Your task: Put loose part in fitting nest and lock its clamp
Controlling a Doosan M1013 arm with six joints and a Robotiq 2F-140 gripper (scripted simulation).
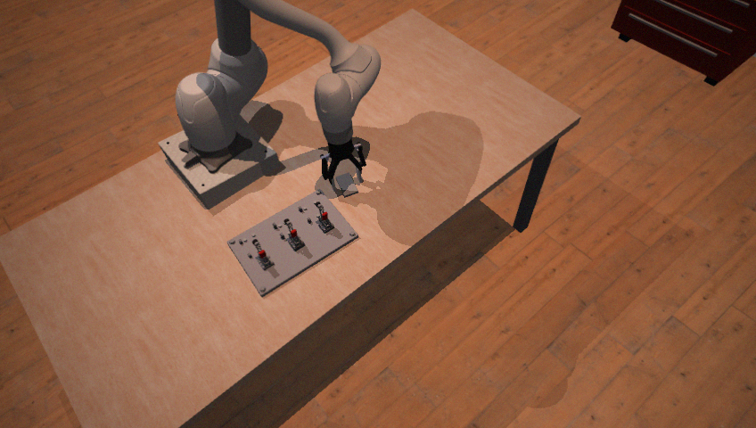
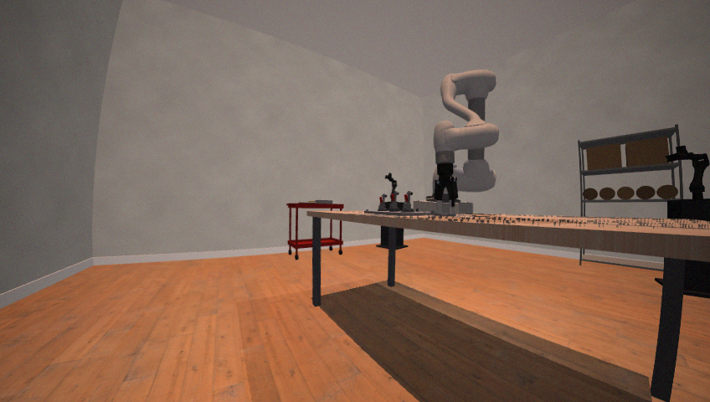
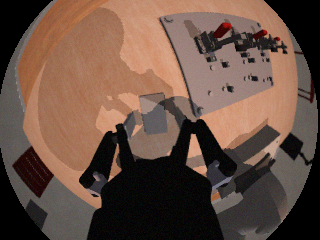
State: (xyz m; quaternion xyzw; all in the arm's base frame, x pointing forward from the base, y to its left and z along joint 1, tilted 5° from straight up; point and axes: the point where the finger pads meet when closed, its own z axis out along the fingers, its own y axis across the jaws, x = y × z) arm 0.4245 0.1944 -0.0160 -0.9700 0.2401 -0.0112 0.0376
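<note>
My gripper is now 30 mm above the grey plate part. From my hand the other things lie so: fixture (270 mm to the right, 30 mm below, 10 mm ahead).
</note>
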